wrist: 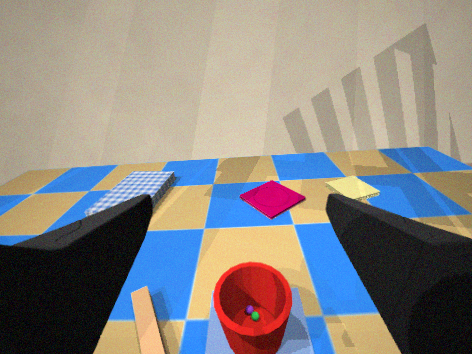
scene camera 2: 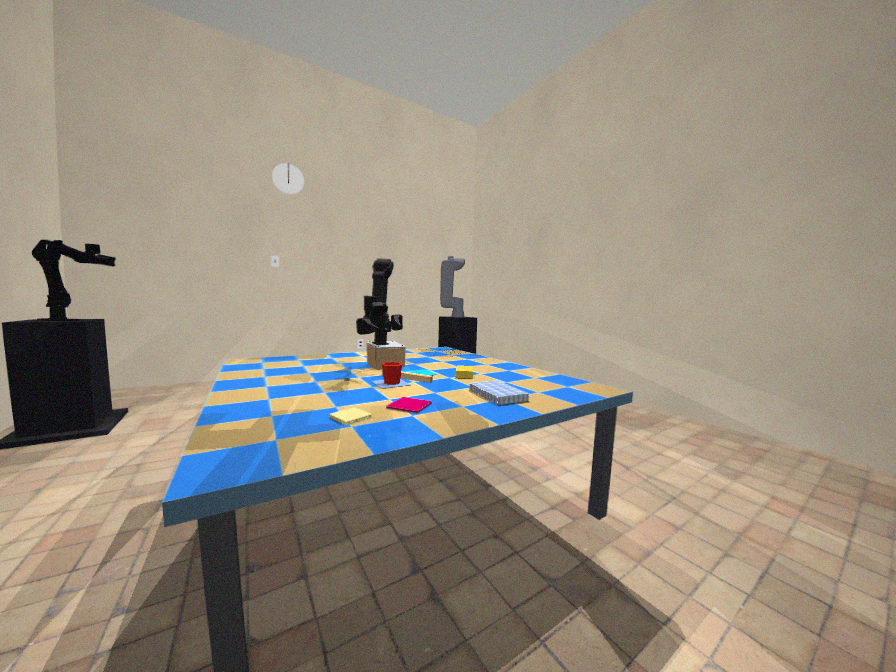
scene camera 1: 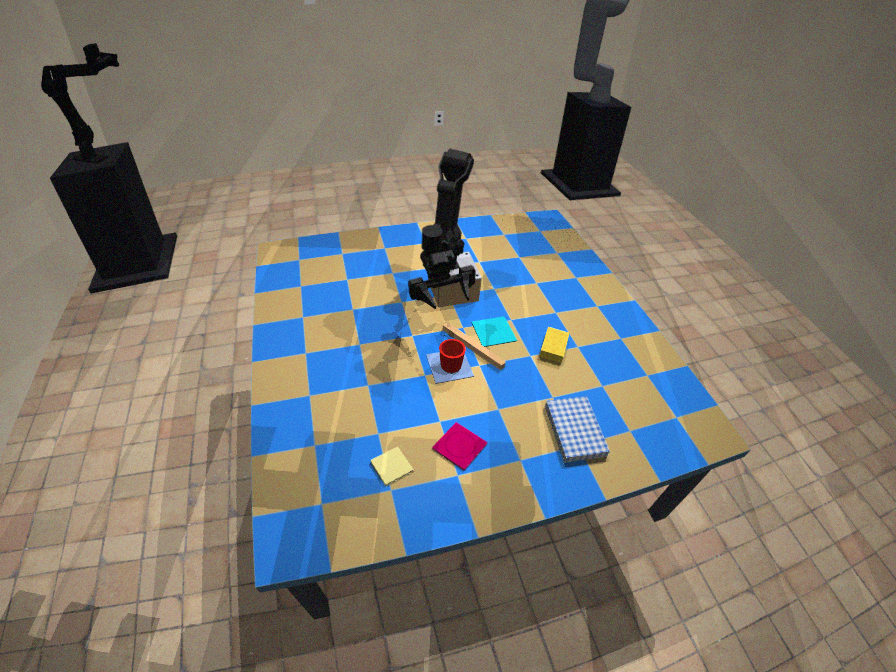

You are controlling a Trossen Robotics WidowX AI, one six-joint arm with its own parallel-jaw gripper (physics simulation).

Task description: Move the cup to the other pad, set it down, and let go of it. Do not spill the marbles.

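Places are measured from the arm's base along level axes (x ahead, y left, z up), in millimetres.
Where they show: gripper, between the fingertips: (wrist: pixel 240 202) (scene camera 2: pixel 389 327) (scene camera 1: pixel 452 303); arm's base, origin of its link: (scene camera 2: pixel 380 343).
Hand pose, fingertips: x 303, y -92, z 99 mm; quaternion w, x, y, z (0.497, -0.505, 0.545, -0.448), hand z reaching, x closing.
Note:
Each offset is from my fingertips to the top centre of the thing. "pt": to the spot under its first point.
The red cup {38 mm ahead, 5 mm right, 130 mm down} (scene camera 1: pixel 452 356) (scene camera 2: pixel 391 373) (wrist: pixel 255 341) stands upright on the pale blue pad {35 mm ahead, 8 mm right, 202 mm down} (scene camera 1: pixel 441 376) (wrist: pixel 217 335). In the wrist view a purple marble {57 mm ahead, 2 mm right, 185 mm down} (wrist: pixel 249 309) and a green marble {49 mm ahead, 7 mm right, 185 mm down} (wrist: pixel 255 316) lie at the cup's bottom. A magenta pad {300 mm ahead, 70 mm right, 197 mm down} (scene camera 1: pixel 460 446) (scene camera 2: pixel 408 405) (wrist: pixel 272 199) with a circle on it lies flat, farther from the arm's base than the cup. My gripper (scene camera 1: pixel 450 301) (scene camera 2: pixel 379 326) (wrist: pixel 240 202) is open and empty. It is above the table on the base side of the cup, apart from it. In the wrist view the cup is low between the fingers.
A wooden stick {14 mm back, 81 mm left, 183 mm down} (scene camera 1: pixel 474 347) (wrist: pixel 146 320) lies close beside the cup's pad. A cyan square {pt 59 mm back, 171 mm left, 202 mm down} (scene camera 1: pixel 494 331) lies beyond the stick. A yellow block {56 mm ahead, 323 mm left, 175 mm down} (scene camera 1: pixel 554 345) (scene camera 2: pixel 463 372), a checked box {347 mm ahead, 238 mm left, 180 mm down} (scene camera 1: pixel 576 428) (scene camera 2: pixel 499 392) (wrist: pixel 132 190) and a pale yellow square {pt 309 mm ahead, 248 mm right, 195 mm down} (scene camera 1: pixel 391 465) (scene camera 2: pixel 350 415) (wrist: pixel 353 187) also lie on the table.

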